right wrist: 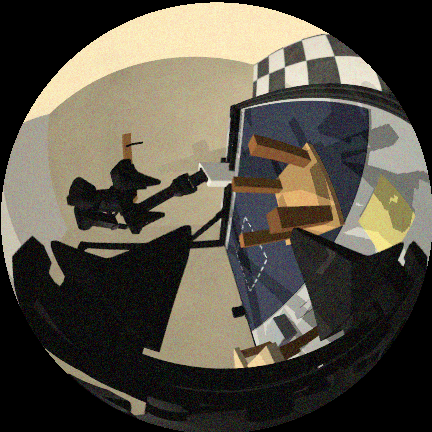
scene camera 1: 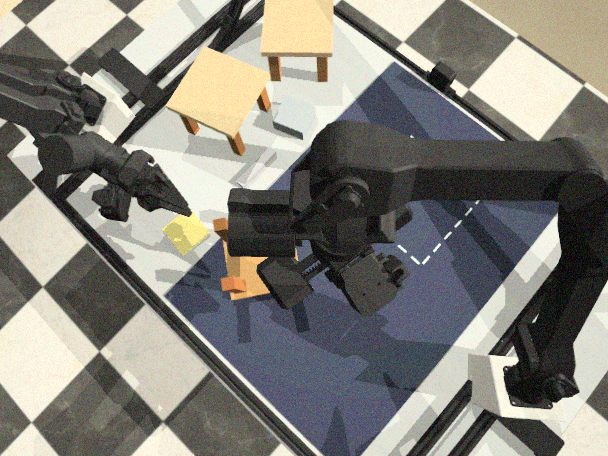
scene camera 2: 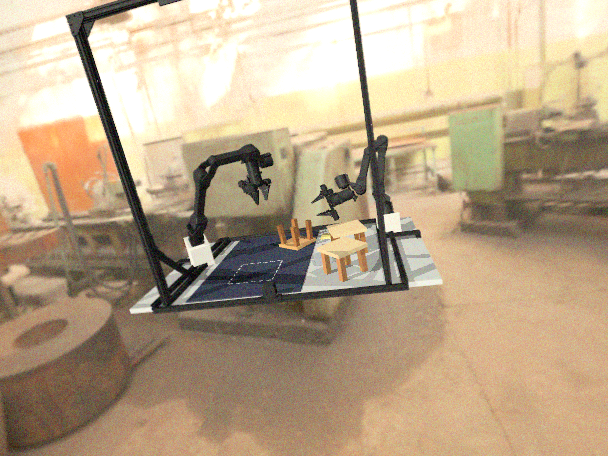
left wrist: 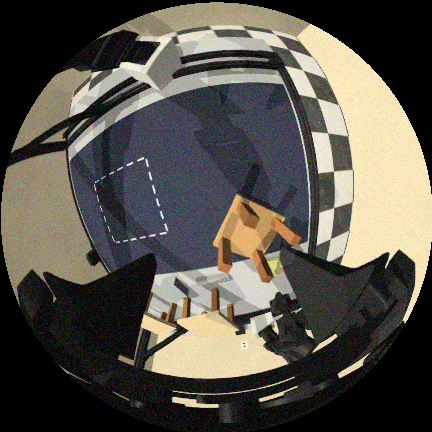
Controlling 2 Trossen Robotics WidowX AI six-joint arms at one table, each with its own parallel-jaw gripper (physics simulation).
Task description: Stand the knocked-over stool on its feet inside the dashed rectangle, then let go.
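Places are measured from the left arm's base along level axes (x ahead, y left, z up), in centimetres.
Pixels of known places: left gripper, fingertip midpoint: (right wrist: 162,199) (scene camera 2: 262,202) (left wrist: 218,257); right gripper, fingertip midpoint: (right wrist: 243,233) (scene camera 1: 189,211) (scene camera 2: 313,209) (left wrist: 281,301); left arm's base at its link origin: (right wrist: 203,174) (scene camera 1: 526,387) (scene camera 2: 196,241) (left wrist: 142,51); right arm's base at its link origin: (scene camera 1: 89,105) (scene camera 2: 387,215) (left wrist: 264,330).
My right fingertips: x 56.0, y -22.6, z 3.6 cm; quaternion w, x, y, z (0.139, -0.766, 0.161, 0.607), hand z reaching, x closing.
Observation:
Ahead of a thing's pixels: the offset from my right fingertips to its top centre. Level surfaces: height alone.
The knocked-over stool @(dx -10.5, dy +4.2, dz -4.7 cm) (scene camera 1: 252,272) (scene camera 2: 297,243) (left wrist: 250,240) (right wrist: 300,186) is upside down on the dark blue mat @(dz -16.1 cm) (scene camera 1: 280,380), its seat flat down and its four legs pointing up. The dashed rectangle (scene camera 1: 422,263) (scene camera 2: 281,261) (left wrist: 146,158) (right wrist: 266,259) lies apart from it on the mat, partly hidden by the left arm in scene camera 1. My left gripper (scene camera 1: 327,290) (scene camera 2: 261,200) (left wrist: 218,257) is open and empty, pointing down well above the mat. My right gripper (scene camera 1: 189,212) (scene camera 2: 316,208) (right wrist: 243,233) is open and empty, raised beside the stool.
Two upright stools @(dx +0.5, dy -25.9, dz -4.9 cm) (scene camera 1: 220,90) @(dx -13.3, dy -42.3, dz -5.1 cm) (scene camera 1: 297,30) stand on the pale tabletop beyond the mat. A yellow block @(dx +5.6, dy +0.0, dz -15.5 cm) (scene camera 1: 185,232) (left wrist: 276,266) (right wrist: 385,215) lies near the knocked-over stool. A grey block @(dx -13.8, dy -26.2, dz -13.1 cm) (scene camera 1: 294,117) and a thin pale piece @(dx -7.1, dy -14.7, dz -15.0 cm) (scene camera 1: 255,167) lie near the upright stools. Black frame posts (scene camera 2: 112,125) rise at the table edges.

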